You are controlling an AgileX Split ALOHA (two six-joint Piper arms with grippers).
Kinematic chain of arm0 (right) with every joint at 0, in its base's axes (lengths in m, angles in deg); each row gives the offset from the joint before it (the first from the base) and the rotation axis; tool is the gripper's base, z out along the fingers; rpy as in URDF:
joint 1: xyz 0 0 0.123 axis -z
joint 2: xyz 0 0 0 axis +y
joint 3: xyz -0.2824 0 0.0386 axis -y
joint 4: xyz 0.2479 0 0.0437 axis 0.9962 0 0.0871
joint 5: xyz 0 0 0 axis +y
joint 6: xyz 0.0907 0 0.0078 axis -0.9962 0 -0.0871
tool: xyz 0 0 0 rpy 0 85 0
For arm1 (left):
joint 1: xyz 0 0 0.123 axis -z
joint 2: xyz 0 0 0 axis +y
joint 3: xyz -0.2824 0 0.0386 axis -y
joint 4: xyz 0.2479 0 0.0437 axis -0.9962 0 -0.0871
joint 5: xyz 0 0 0 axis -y
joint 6: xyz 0.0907 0 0.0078 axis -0.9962 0 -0.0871
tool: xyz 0 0 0 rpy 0 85 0
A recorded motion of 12 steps. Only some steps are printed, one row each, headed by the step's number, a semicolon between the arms.
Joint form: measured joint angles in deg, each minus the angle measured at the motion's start. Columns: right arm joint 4, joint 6, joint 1, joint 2, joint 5, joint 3; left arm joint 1, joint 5, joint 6, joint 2, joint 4, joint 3.
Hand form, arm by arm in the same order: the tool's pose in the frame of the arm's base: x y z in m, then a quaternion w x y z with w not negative. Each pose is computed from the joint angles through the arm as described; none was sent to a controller.
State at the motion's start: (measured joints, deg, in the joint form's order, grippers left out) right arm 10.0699 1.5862 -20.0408 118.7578 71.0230 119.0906; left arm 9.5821 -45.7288 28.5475 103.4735 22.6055 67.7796
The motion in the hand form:
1: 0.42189 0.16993 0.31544 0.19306 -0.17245 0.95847 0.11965; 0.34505 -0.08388 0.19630 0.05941 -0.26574 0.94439 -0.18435
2: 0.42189 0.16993 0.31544 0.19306 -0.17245 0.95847 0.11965; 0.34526 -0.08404 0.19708 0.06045 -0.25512 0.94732 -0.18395
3: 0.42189 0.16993 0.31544 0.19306 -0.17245 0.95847 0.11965; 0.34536 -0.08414 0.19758 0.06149 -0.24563 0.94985 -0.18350
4: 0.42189 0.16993 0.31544 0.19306 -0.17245 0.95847 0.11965; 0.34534 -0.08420 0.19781 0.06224 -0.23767 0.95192 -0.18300
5: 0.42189 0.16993 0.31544 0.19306 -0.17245 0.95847 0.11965; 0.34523 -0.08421 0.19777 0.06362 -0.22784 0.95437 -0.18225
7: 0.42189 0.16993 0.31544 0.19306 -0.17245 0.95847 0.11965; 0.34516 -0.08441 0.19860 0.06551 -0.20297 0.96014 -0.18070
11: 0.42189 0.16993 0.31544 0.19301 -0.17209 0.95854 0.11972; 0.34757 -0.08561 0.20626 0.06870 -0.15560 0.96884 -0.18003
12: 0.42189 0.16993 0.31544 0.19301 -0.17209 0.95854 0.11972; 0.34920 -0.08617 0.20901 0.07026 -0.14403 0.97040 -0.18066
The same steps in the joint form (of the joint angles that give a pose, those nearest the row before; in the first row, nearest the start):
1: 0.00 0.00 0.00 0.00 0.00 0.00; 0.00 -0.43 -1.39 0.00 0.00 0.26
2: 0.00 0.00 0.00 0.00 0.00 0.00; 0.00 -0.72 -2.60 0.00 0.00 0.46
3: 0.00 0.00 0.00 0.00 0.00 0.00; 0.00 -0.92 -3.69 0.00 0.00 0.59
4: 0.00 0.00 0.00 0.00 0.00 0.00; 0.00 -1.07 -4.62 0.00 0.00 0.65
5: 0.00 0.00 0.00 0.00 0.00 0.00; 0.00 -1.12 -5.79 0.00 0.00 0.64
7: 0.00 0.00 0.00 0.00 0.00 0.00; 0.00 -1.64 -8.65 0.00 0.00 0.87
11: 0.00 -0.04 0.00 0.00 0.00 0.00; 0.00 -3.99 -13.50 0.00 -0.15 2.76
12: 0.00 -0.04 0.00 0.00 0.00 0.00; 0.00 -4.69 -14.63 0.11 -0.15 3.59

